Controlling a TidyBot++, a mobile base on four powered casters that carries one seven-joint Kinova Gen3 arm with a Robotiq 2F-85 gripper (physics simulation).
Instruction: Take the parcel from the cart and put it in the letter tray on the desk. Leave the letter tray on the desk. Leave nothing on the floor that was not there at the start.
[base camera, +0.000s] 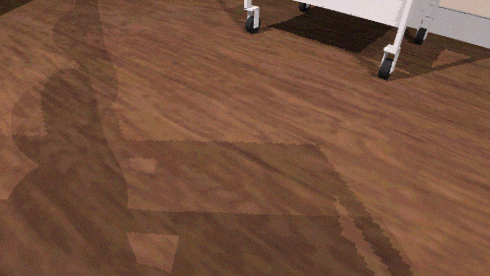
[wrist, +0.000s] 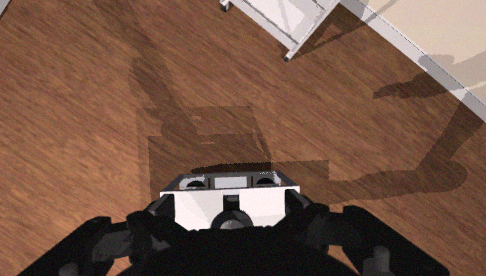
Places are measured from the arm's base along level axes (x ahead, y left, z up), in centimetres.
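Pixels of known places: gripper, between the fingertips: (wrist: 230, 203).
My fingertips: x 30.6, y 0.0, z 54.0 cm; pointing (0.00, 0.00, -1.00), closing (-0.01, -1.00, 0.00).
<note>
Behind a point stands the place of what it marks.
The white cart (base camera: 350, 7) {x 80.9, y -22.5, z -25.1 cm} (wrist: 314, 28) {x 72.1, y -31.6, z -1.1 cm} shows in part: its bottom shelf, legs and casters at the top right of the base camera view, and a lower corner at the top of the wrist view. Its top shelf is out of view. The parcel, the letter tray and the desk cannot be made out in either view. My gripper (wrist: 230, 203) {x 30.6, y 0.0, z 54.0 cm} is open, with its black fingers spread wide at the bottom of the wrist view. It points down over the robot's own white and grey base, apart from the cart, and holds no parcel.
The wooden floor (base camera: 225, 100) {x 62.3, y 5.3, z -39.7 cm} (wrist: 65, 100) {x 54.3, y 86.2, z -39.7 cm} carries shadows of the arm and base. A pale wall with a white baseboard (base camera: 465, 26) {x 103.5, y -68.5, z -34.9 cm} (wrist: 437, 74) {x 65.8, y -121.7, z -35.8 cm} runs behind and to the right of the cart. A grey edge shows at the wrist view's top left corner.
</note>
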